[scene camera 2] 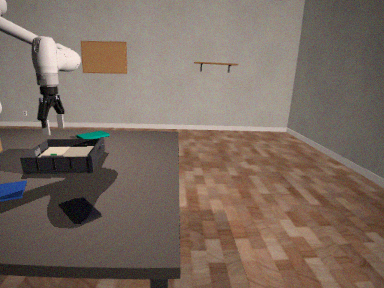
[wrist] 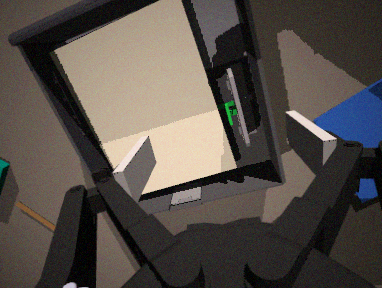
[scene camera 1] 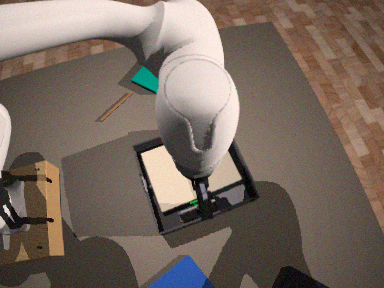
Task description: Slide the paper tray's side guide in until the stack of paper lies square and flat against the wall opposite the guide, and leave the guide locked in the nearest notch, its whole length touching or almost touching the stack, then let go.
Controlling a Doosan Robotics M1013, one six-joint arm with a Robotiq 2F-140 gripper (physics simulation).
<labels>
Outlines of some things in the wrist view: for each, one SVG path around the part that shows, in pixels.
My gripper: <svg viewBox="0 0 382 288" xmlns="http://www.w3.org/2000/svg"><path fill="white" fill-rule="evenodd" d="M382 140L379 142L378 148L364 148L361 142L345 141L333 132L321 129L296 111L286 112L287 143L316 175L303 196L295 196L275 224L261 222L260 217L241 218L225 224L187 224L187 230L173 236L153 214L147 215L137 204L157 163L149 136L143 136L112 172L110 172L109 167L101 167L91 173L96 187L85 189L84 185L77 185L65 193L42 275L34 288L96 288L97 214L107 211L107 214L140 266L140 269L121 288L376 288L361 276L330 258L329 254L356 190L359 193L360 179L374 179L382 210Z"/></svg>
A cream paper stack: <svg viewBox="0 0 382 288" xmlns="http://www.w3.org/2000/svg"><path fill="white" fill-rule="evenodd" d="M182 0L159 0L49 53L113 170L122 162L141 137L149 136L157 163L141 195L237 168Z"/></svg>
</labels>
